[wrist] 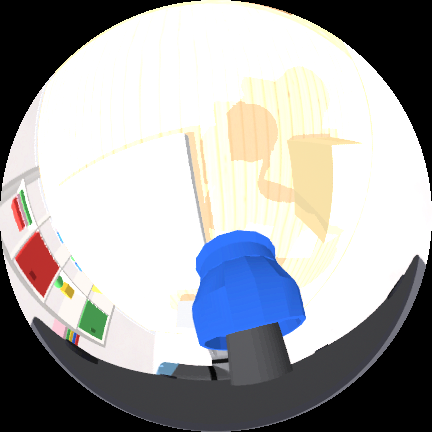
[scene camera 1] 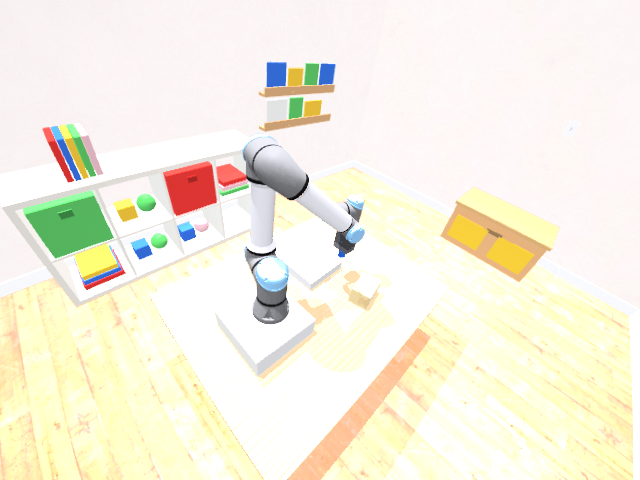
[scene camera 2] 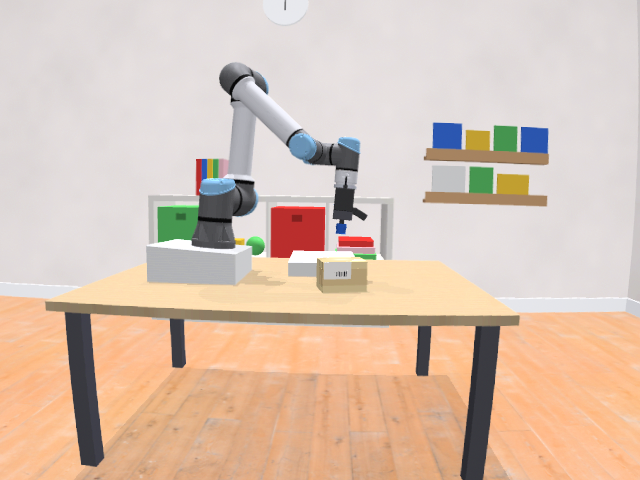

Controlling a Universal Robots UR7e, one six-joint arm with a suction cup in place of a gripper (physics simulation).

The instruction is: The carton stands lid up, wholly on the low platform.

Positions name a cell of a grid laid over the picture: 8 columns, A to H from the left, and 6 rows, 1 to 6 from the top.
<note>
My suction cup (wrist: E4) carries nothing. The cup is 21 cm from the middle of a tan carton (scene camera 2: E4). A low white platform (scene camera 2: D4) rests on the table.
The tan carton also shows in the wrist view (wrist: G3). The low white platform shows as well in the wrist view (wrist: C4).
</note>
